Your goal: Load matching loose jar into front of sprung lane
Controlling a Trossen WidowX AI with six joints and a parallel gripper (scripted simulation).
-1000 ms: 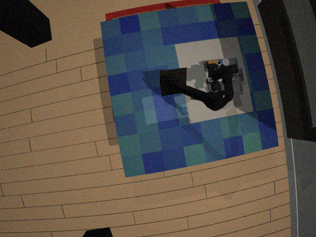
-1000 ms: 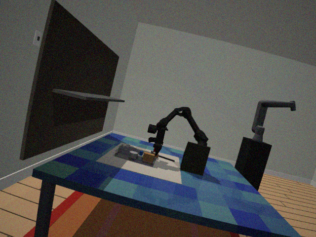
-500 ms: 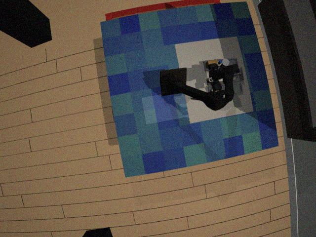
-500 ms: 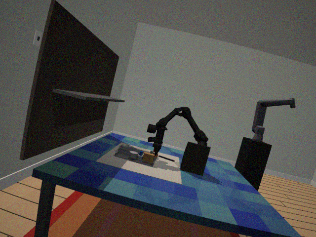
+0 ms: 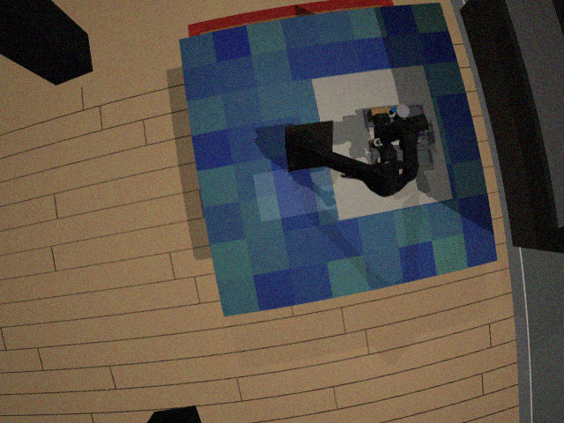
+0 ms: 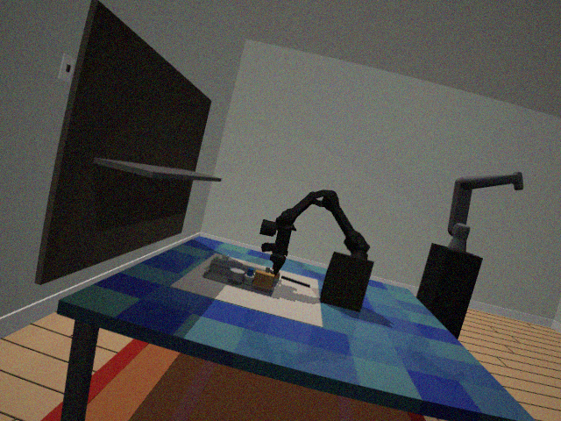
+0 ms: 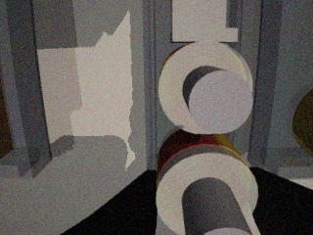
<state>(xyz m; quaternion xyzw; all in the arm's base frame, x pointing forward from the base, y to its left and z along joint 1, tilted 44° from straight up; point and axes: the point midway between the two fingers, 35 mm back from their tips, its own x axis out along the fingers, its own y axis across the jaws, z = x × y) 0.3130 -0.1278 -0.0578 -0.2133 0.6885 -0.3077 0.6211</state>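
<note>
Now: gripper tip 40 mm short of the tan block, 120 mm to the right of it and 10 mm above it. From my gripper tip the other things lie so: shelf 520 mm ahead, 10 mm to the right, 320 mm above.
</note>
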